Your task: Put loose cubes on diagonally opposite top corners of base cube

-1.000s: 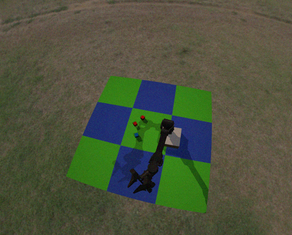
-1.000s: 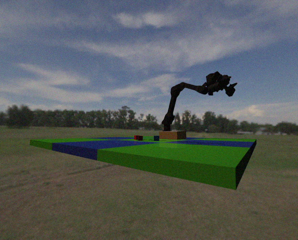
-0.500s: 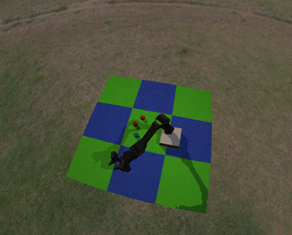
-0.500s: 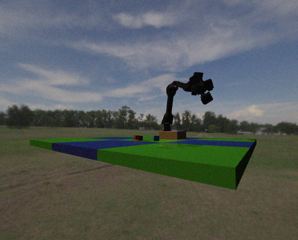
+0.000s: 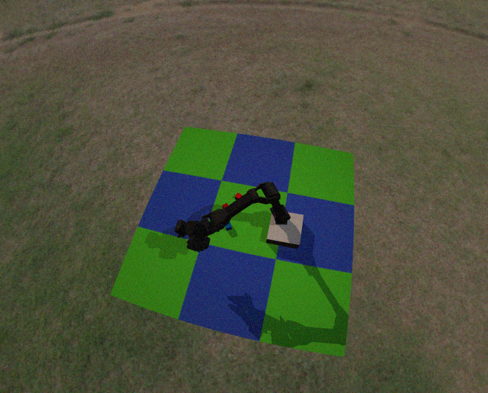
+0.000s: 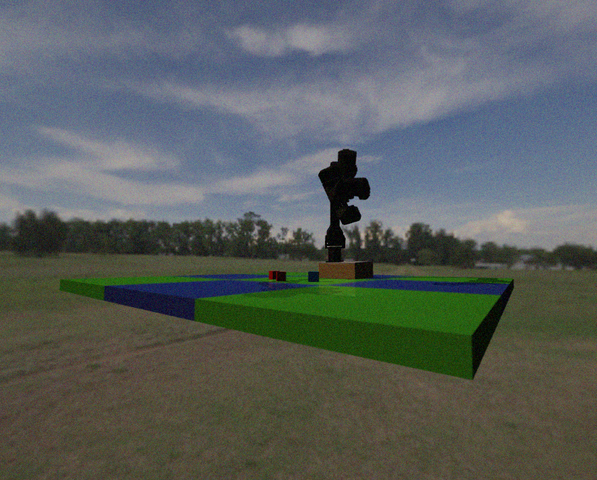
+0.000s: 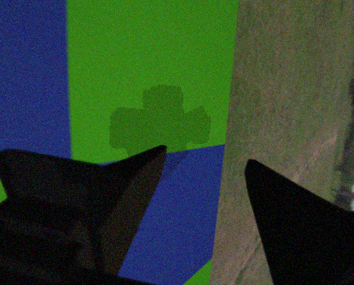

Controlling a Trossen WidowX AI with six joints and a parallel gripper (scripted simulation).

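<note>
Right now my gripper tip is 230 mm past the red cube, 360 mm to the left of it and 200 mm above it. Also, from my gripper tip: blue cube: 190 mm behind, 160 mm to the right, 200 mm below.
</note>
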